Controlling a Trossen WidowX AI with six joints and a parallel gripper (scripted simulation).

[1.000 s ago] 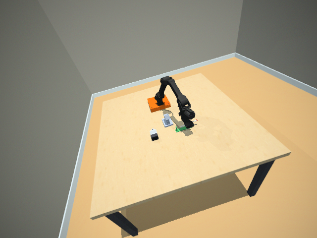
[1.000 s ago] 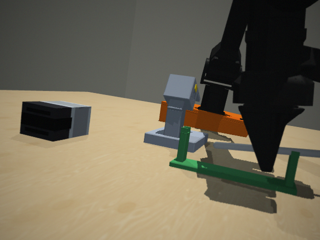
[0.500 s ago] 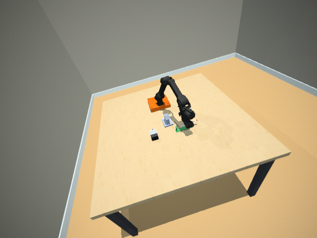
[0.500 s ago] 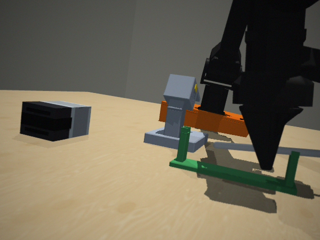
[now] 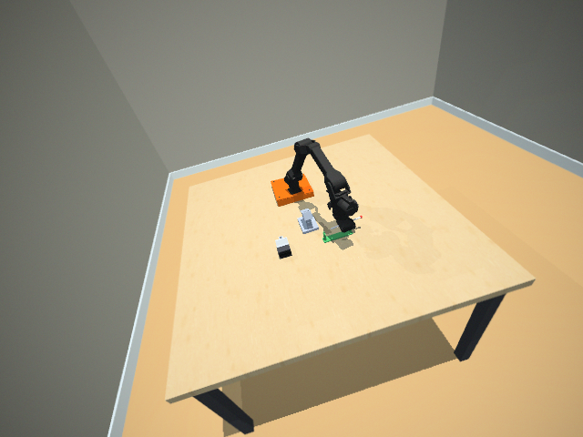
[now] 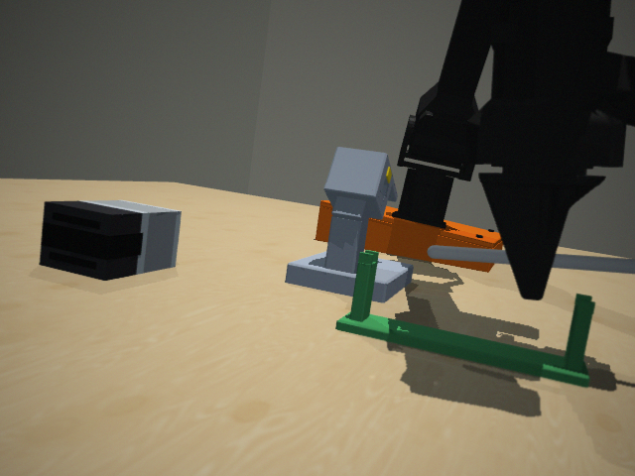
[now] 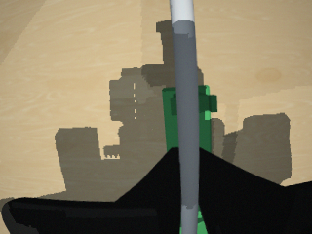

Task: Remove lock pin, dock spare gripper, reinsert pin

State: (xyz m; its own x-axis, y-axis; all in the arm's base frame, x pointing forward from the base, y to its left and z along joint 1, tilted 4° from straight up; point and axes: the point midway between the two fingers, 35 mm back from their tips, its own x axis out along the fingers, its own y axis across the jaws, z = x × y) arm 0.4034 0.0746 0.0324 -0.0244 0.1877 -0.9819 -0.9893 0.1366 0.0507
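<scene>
The green rack is 30 mm to the right of my gripper tip and 10 mm below it. Also, from my gripper tip: grey mount: 140 mm behind, 120 mm to the right, 10 mm above; then spare gripper: 280 mm to the right, 60 mm behind, 20 mm below.
</scene>
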